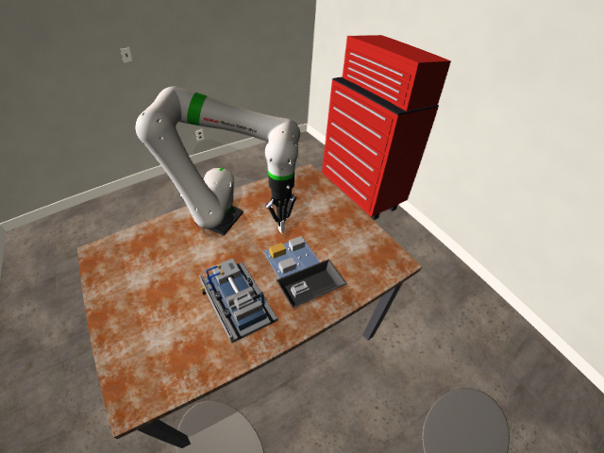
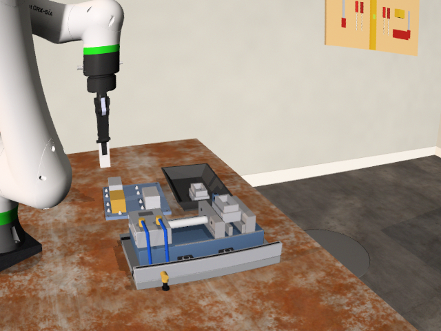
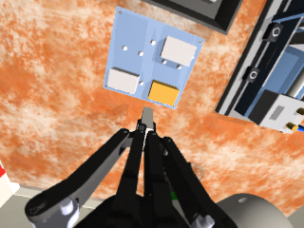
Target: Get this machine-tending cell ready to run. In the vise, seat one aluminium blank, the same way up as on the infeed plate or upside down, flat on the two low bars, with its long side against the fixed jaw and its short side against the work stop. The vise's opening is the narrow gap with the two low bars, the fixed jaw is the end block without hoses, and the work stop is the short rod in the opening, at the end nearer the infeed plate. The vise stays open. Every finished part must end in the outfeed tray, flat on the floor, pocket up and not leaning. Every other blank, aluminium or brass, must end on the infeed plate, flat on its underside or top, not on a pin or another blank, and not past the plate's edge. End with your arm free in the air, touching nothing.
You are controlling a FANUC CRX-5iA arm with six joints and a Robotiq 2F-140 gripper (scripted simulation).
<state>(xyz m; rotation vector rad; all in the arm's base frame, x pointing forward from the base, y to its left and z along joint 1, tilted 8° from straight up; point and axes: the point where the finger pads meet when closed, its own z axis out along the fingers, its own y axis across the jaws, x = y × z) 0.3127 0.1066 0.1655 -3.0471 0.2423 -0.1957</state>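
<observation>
The brass blank is 20 mm ahead of my hand, 30 mm to the right of it and 120 mm below it. The rest, counted from my hand: vise: 110 mm ahead, 300 mm to the right, 110 mm below.
</observation>
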